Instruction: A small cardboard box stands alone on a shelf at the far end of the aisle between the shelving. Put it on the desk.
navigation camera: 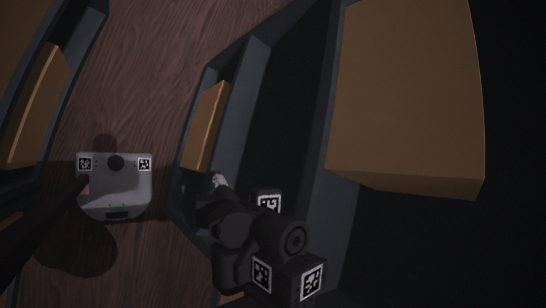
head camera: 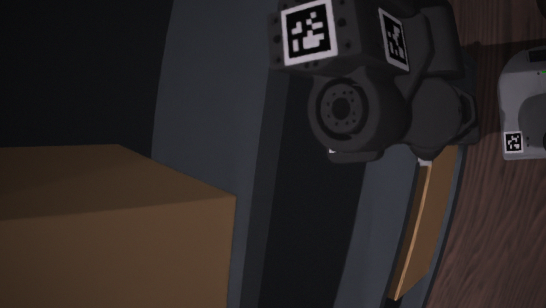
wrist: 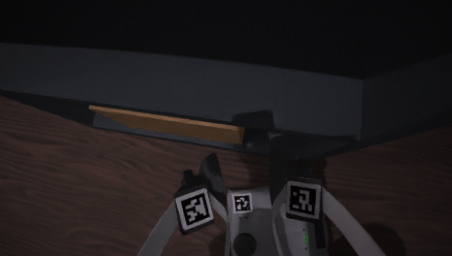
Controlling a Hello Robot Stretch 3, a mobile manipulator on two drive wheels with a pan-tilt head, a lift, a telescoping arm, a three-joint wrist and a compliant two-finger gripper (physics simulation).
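Frame: origin at the robot's base, x ahead, y left, z up, level; millimetres.
Seen in the pictures: gripper, between the fingertips: [navigation camera: 214,187] [wrist: 245,170]; robot's base, origin of its link: [navigation camera: 115,162] [wrist: 245,233].
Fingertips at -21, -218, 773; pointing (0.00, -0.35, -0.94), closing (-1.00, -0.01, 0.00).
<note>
Offsets run from my fingertips to a thing's middle, as dx, dy, dz. "*": to the spot under its first point. Level surfaces: height alone.
My gripper [wrist: 245,170] is open in the wrist view, with its two dark fingertips apart and no object between them. It points down past the edge of a dark shelving unit [head camera: 210,100] [navigation camera: 315,215] [wrist: 200,77], above the wooden floor. The arm's wrist hangs beside the shelving in the head and navigation views; the fingers are mostly hidden in the head view. The small cardboard box and the desk do not show in any of these views.
A large cardboard box @(+238, -321, +353) [head camera: 115,260] [navigation camera: 405,95] stands on the shelving. Another box @(+183, -307, -561) [head camera: 432,215] [navigation camera: 204,127] [wrist: 185,129] lies lower down, near the wrist. My base [head camera: 515,110] [navigation camera: 117,187] stands on the floor @(dz -772) [navigation camera: 140,75]. Across the aisle, another box @(* +224, +503, -547) [navigation camera: 42,110] sits in shelving.
</note>
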